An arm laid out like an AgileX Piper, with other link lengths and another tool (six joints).
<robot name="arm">
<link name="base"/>
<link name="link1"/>
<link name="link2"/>
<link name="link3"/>
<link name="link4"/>
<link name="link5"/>
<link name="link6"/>
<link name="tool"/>
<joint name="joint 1" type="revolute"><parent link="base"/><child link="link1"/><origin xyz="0 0 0.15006" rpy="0 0 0"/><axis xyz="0 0 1"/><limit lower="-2.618" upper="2.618"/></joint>
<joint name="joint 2" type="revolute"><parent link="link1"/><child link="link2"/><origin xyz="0 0 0" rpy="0 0 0"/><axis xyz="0 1 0"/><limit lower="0" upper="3.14"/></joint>
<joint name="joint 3" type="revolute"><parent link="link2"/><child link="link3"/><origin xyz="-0.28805 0 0.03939" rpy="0 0 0"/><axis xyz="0 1 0"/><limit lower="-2.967" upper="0"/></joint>
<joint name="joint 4" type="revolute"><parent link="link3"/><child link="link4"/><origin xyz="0.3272 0 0.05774" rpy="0 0 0"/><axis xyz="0.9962 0 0.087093"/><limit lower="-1.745" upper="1.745"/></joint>
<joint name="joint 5" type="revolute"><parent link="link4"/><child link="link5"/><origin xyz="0 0 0" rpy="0 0 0"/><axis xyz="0 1 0"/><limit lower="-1.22" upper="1.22"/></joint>
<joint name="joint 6" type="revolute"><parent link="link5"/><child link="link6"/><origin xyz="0.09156 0 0.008" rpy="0 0 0"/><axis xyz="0.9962 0 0.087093"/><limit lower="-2.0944" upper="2.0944"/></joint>
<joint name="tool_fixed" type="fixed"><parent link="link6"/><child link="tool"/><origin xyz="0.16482 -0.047 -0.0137" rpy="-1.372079 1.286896 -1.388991"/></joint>
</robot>
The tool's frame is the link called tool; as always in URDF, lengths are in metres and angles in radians.
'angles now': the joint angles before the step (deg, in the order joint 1, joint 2, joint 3, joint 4, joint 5, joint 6). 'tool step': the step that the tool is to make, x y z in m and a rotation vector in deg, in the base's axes. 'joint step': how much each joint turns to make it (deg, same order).
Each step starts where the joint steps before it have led.
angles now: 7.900, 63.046, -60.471, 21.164, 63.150, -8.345
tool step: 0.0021, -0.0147, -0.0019, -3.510, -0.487, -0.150
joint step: 0.005, -0.004, 0.000, -3.550, 0.002, 0.006
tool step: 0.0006, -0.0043, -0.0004, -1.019, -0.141, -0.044
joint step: -0.001, -0.003, 0.005, -1.029, -0.001, -0.001
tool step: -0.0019, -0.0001, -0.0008, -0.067, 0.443, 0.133
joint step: -0.015, 0.002, -0.006, 0.007, 0.476, -0.014
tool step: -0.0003, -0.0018, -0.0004, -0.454, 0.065, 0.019
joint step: 0.014, -0.003, 0.007, -0.446, 0.125, 0.013
